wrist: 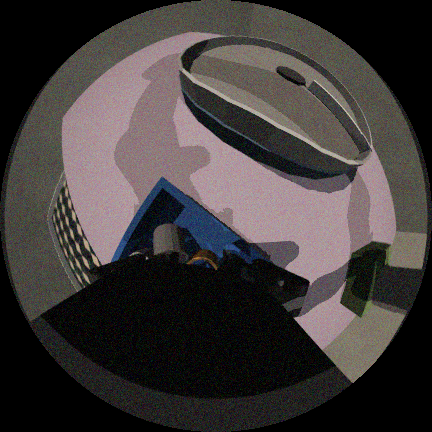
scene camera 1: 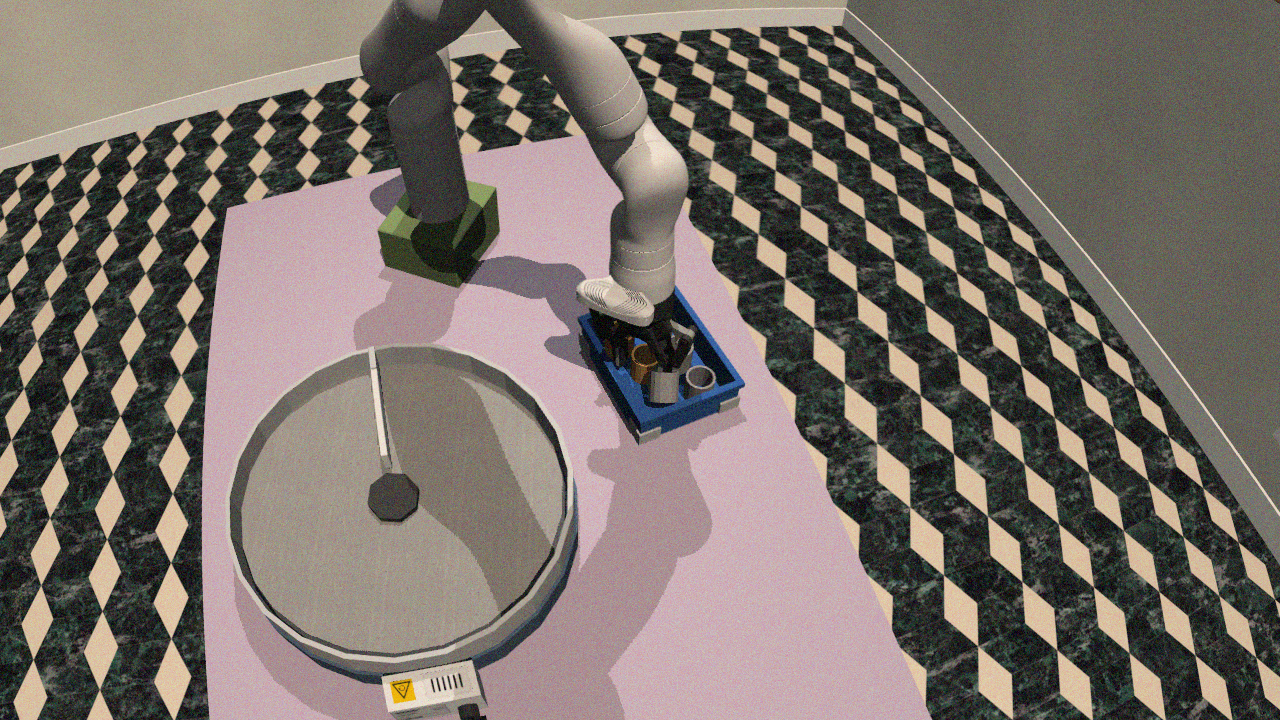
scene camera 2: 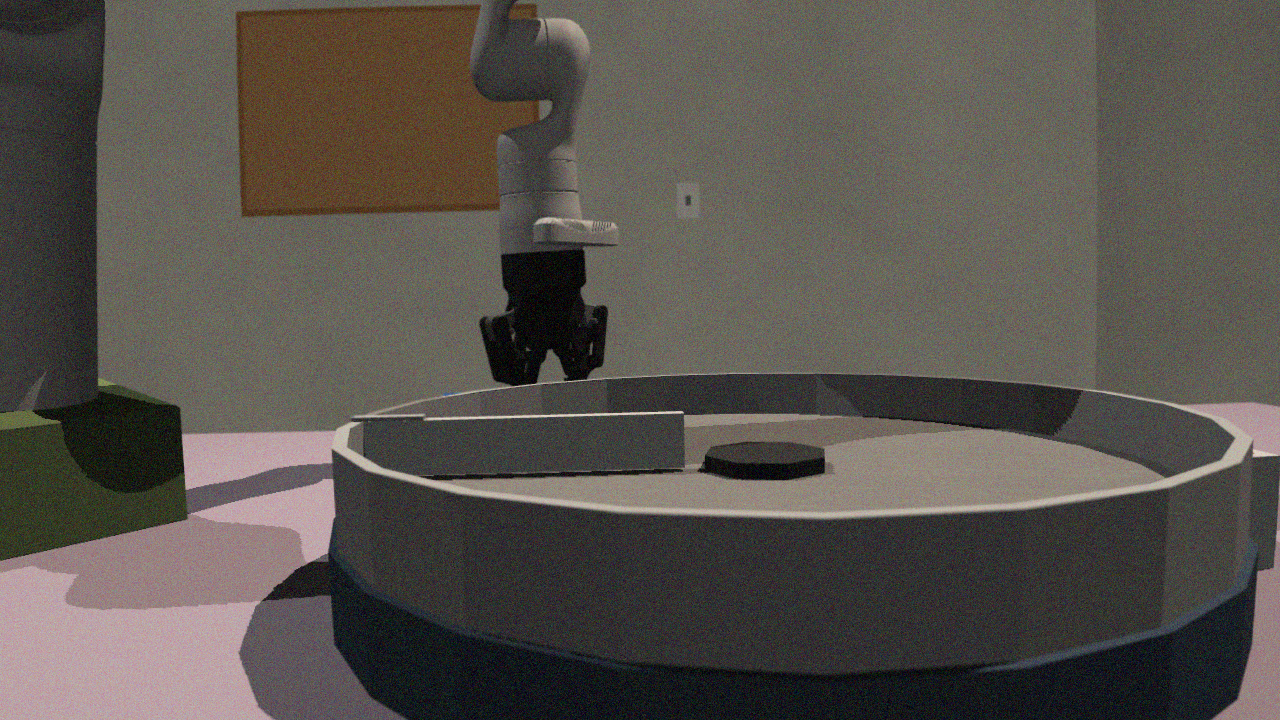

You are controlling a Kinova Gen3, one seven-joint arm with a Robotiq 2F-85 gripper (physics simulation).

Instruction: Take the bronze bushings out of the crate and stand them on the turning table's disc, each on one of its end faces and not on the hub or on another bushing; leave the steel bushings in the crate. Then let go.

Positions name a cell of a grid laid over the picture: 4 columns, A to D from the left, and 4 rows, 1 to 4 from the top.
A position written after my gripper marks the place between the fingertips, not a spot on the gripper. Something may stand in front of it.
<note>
I see my gripper (scene camera 1: C3) and a blue crate (scene camera 1: C3).
My gripper shows as well in the wrist view (wrist: B3). The blue crate shows as well in the wrist view (wrist: B2).
</note>
